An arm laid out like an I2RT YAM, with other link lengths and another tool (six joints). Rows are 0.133 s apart.
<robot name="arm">
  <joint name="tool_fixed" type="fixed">
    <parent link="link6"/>
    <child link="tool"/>
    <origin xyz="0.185 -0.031 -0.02" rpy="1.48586 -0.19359 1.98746"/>
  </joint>
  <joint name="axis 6" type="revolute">
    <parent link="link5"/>
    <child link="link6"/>
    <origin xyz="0.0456 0 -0.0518" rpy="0 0 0"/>
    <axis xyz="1 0 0"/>
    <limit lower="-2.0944" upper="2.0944"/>
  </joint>
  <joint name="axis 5" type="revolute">
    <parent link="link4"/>
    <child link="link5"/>
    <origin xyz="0.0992 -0.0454 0.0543" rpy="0 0 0"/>
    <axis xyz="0 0 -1"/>
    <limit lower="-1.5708" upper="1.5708"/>
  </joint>
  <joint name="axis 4" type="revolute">
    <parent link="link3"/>
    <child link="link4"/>
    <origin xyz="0.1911 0.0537 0.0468" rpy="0 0 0"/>
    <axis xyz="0 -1 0"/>
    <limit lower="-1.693" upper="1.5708"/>
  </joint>
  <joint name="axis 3" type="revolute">
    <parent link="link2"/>
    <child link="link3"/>
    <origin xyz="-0.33 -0.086 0" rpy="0 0 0"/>
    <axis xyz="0 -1 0"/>
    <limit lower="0" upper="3.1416"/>
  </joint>
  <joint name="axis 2" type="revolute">
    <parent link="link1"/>
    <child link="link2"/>
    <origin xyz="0.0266 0.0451 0.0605" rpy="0 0 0"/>
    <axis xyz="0 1 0"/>
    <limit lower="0" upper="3.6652"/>
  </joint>
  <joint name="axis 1" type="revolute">
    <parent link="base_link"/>
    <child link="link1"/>
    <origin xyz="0 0 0.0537" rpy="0 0 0"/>
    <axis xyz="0 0 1"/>
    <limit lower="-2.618" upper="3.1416"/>
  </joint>
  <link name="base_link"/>
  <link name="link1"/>
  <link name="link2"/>
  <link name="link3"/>
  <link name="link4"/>
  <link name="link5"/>
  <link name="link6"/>
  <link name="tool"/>
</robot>
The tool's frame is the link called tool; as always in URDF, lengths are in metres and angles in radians.
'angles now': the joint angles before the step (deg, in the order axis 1, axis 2, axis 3, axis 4, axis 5, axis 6). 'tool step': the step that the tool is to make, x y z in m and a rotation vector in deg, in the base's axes. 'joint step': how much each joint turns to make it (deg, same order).
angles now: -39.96 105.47 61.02 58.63 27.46 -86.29
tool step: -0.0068 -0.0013 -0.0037 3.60 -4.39 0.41
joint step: 0.05 -1.52 0.63 -4.02 0.93 6.24
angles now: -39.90 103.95 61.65 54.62 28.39 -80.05
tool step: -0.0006 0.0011 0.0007 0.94 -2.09 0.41
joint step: 0.24 -0.39 0.26 -0.75 0.27 2.33
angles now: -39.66 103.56 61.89 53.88 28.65 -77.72
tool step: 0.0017 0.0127 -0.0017 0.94 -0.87 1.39
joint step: 1.24 -1.89 -1.99 -0.52 0.12 1.46
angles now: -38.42 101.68 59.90 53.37 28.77 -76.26
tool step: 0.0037 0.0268 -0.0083 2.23 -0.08 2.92
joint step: 2.64 -4.17 -4.19 -2.28 0.06 2.11
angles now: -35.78 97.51 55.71 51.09 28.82 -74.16
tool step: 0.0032 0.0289 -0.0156 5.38 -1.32 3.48
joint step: 3.26 -5.37 -2.56 -7.62 0.40 5.93
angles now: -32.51 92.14 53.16 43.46 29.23 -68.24
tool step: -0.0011 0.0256 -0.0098 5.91 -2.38 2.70
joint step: 2.94 -5.30 0.08 -9.94 0.48 7.21
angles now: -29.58 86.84 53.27 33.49 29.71 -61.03
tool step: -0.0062 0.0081 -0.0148 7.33 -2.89 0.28
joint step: 0.78 -2.82 2.99 -11.34 0.11 9.02
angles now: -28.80 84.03 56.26 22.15 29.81 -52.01
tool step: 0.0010 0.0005 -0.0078 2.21 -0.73 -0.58
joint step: 0.48 0.28 0.98 -2.51 0.79 2.77
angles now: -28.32 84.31 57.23 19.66 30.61 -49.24
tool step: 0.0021 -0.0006 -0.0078 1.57 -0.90 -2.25
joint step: 1.36 1.39 0.95 -0.94 3.32 2.72
